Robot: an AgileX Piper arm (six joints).
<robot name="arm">
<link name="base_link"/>
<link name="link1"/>
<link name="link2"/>
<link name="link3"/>
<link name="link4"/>
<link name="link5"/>
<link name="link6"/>
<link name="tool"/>
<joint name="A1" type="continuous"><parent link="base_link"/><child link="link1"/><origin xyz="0 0 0.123"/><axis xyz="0 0 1"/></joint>
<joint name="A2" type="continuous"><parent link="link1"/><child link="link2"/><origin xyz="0 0 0"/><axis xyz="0 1 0"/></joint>
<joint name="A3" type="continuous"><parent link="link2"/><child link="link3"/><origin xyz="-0.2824 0 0.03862"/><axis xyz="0 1 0"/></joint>
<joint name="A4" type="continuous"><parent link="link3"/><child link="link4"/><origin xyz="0.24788 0 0.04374"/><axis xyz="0.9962 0 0.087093"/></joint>
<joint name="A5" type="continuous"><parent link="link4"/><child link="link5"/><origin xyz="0 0 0"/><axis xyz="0 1 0"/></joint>
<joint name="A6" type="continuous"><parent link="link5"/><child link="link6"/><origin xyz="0.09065 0 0.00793"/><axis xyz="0.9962 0 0.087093"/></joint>
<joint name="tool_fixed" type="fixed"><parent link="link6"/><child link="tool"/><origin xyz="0 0 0" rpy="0 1.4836 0"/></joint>
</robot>
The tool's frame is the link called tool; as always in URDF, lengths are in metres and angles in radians. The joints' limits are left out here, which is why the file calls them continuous.
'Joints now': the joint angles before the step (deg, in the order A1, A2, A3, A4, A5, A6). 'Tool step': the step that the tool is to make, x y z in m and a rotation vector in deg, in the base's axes. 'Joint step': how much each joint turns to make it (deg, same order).
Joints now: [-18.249 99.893 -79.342 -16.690 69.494 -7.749]
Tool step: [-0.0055 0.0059 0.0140 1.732 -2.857 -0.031]
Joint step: [0.001 -2.551 0.010 2.719 0.200 -0.717]
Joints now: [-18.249 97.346 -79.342 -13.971 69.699 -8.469]
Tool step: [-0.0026 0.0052 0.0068 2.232 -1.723 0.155]
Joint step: [0.000 -1.316 -0.019 2.855 0.231 -0.841]
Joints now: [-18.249 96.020 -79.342 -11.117 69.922 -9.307]
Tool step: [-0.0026 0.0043 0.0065 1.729 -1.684 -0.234]
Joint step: [-0.005 -1.231 -0.004 2.253 0.142 -0.233]
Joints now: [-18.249 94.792 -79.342 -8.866 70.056 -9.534]
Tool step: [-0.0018 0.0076 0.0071 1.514 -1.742 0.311]
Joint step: [0.653 -1.325 -0.002 2.012 0.134 -0.019]
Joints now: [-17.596 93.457 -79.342 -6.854 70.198 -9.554]
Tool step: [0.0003 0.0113 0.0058 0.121 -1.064 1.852]
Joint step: [1.824 -1.041 -0.009 0.448 0.055 -0.104]
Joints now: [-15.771 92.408 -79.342 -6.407 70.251 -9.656]
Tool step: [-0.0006 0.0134 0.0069 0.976 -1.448 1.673]
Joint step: [1.958 -1.278 -0.010 1.304 0.148 0.104]
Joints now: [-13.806 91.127 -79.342 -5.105 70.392 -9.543]
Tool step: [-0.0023 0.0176 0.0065 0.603 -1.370 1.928]
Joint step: [2.874 -1.670 0.532 0.678 -0.001 0.900]
